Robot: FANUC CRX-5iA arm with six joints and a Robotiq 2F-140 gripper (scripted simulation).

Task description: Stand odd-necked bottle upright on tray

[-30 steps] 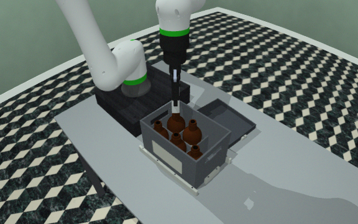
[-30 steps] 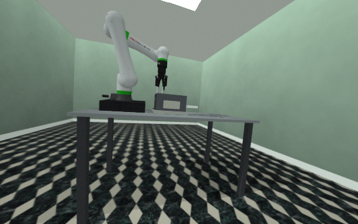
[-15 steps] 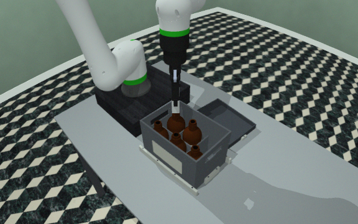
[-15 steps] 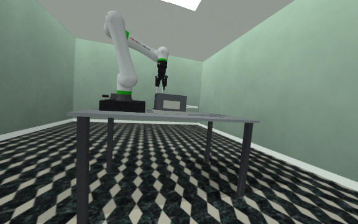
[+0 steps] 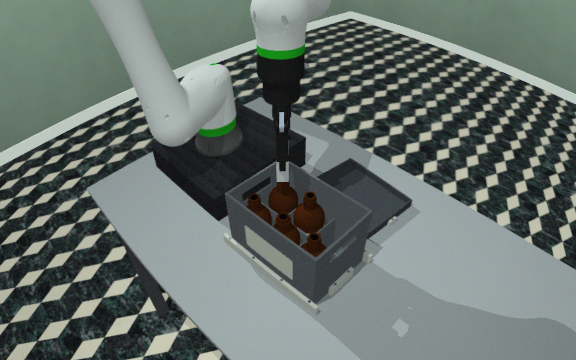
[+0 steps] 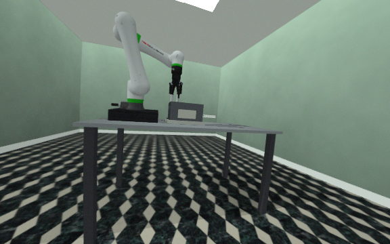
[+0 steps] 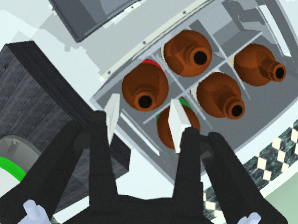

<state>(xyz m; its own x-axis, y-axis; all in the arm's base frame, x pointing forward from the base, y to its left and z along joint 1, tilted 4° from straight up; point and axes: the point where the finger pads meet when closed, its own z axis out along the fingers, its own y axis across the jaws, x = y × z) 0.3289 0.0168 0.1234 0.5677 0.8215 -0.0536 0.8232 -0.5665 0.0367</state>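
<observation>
Right now my hand is 13 cm above the glass bottle. From my hand the other things lie so: brown bottle (10 cm ahead, 7 cm to the right, 13 cm below); then crate (10 cm ahead, 3 cm to the right, 13 cm below); then dark grey tray (4 cm ahead, 23 cm to the left, 20 cm below).
</observation>
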